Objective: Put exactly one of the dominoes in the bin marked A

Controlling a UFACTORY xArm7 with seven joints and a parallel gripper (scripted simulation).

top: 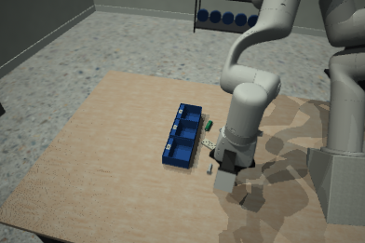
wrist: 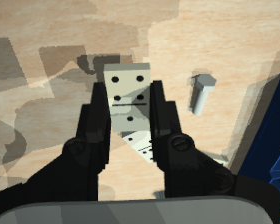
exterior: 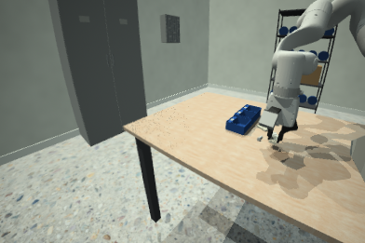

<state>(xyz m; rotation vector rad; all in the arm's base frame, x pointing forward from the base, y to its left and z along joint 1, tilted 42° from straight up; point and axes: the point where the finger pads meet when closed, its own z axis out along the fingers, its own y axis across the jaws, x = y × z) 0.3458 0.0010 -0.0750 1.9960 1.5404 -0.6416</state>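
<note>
Right now my hand is 5 cm short of the grey bolt, 4 cm above it and 3 cm to the left of it. From my hand the other things lie so: blue bin: 16 cm to the right, 13 cm ahead, 3 cm below; then green battery: 22 cm to the right, 4 cm below, 4 cm ahead; then white domino: 2 cm below.
</note>
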